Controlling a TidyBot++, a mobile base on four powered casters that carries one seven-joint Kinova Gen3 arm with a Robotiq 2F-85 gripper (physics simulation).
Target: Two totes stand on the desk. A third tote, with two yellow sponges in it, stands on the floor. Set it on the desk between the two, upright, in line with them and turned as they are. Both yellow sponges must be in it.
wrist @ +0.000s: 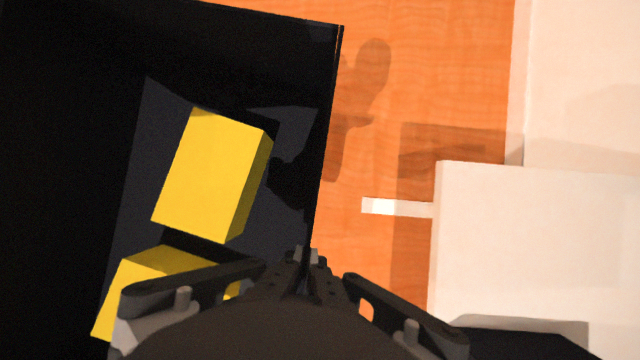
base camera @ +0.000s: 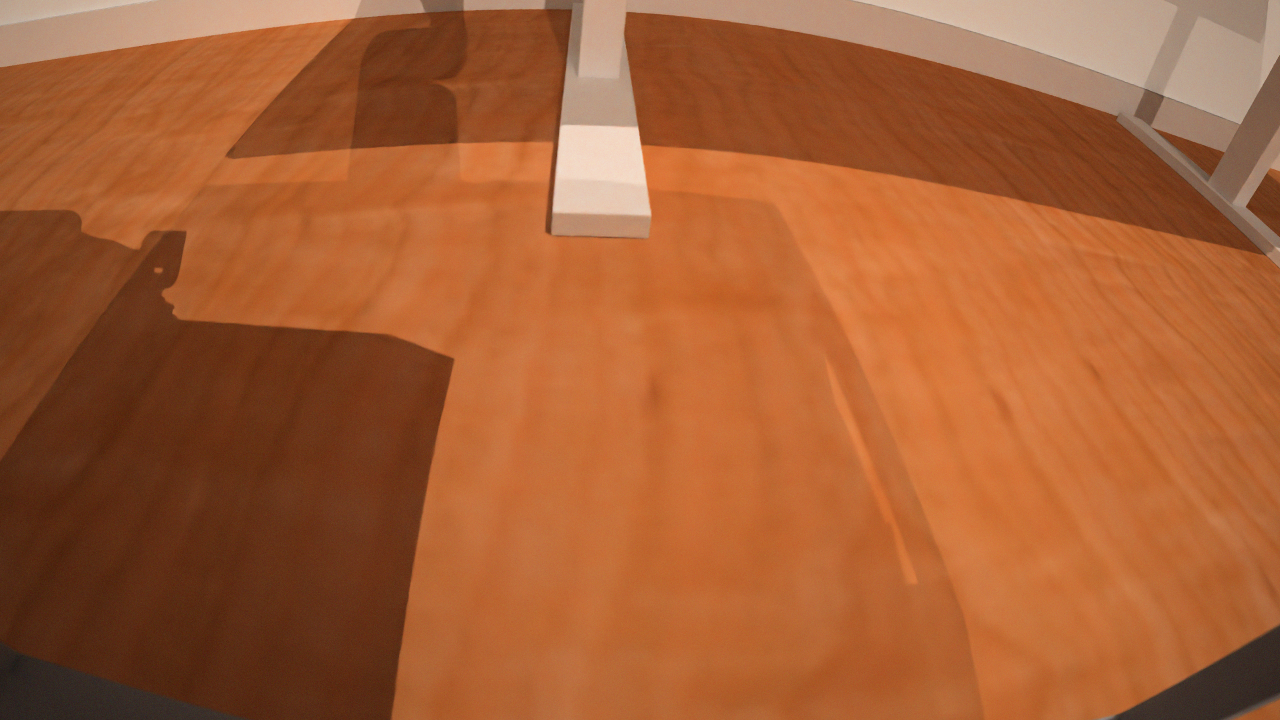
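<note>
My gripper (wrist: pixel 305 259) is shut on the right-hand wall of the black tote (wrist: pixel 250 55) in the wrist view. The tote hangs from the fingers, off the floor and apart from the desk; its far left part is dark. One yellow sponge (wrist: pixel 207 175) lies whole in view in it; the other yellow sponge (wrist: pixel 140 273) lies nearer, partly hidden behind a gripper link. The white desk (wrist: pixel 530 240) is to the right of the tote. Part of a dark tote (wrist: pixel 530 344) shows on it at the lower right. The other desk tote does not show.
A desk foot (base camera: pixel 601 170) (wrist: pixel 380 205) stands on the wooden floor (base camera: pixel 716 402) (wrist: pixel 440 60). Another foot (base camera: pixel 1181 165) is at the right of the base view. A pale wall (base camera: pixel 1029 31) (wrist: pixel 580 65) lies beyond. Shadows of the arm and load fall on the floor.
</note>
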